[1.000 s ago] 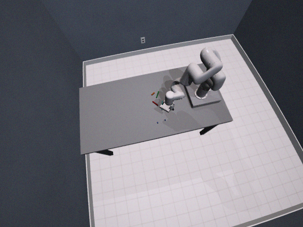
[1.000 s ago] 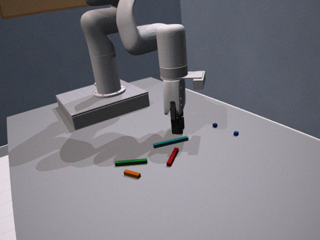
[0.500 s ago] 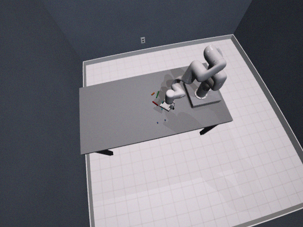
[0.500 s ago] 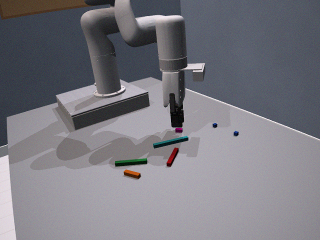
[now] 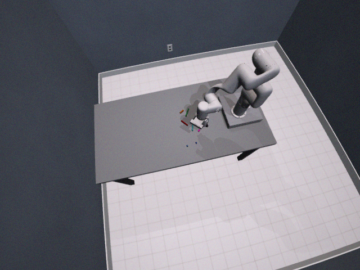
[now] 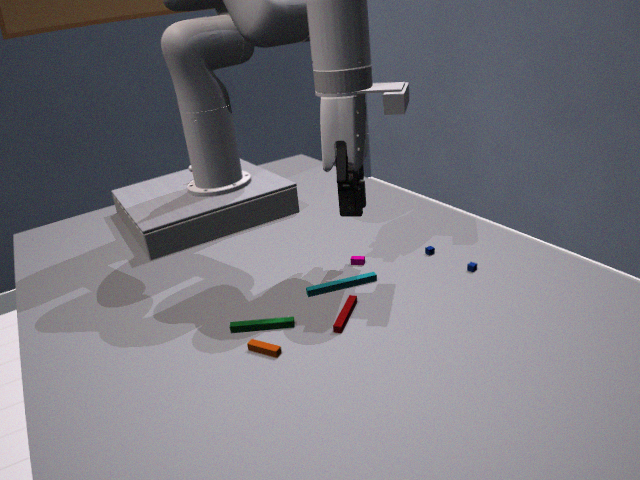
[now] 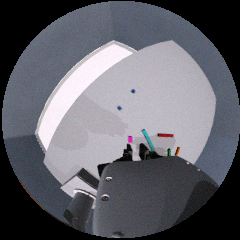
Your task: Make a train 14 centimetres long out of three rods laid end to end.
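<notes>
Now: the orange rod 60 mm ahead of my hand, 220 mm to the right of it and 100 mm below it. Round my hand: red rod (80 mm ahead, 110 mm to the right, 100 mm below); then turquoise rod (30 mm ahead, 60 mm to the right, 100 mm below); then magenta rod (100 mm below).
</notes>
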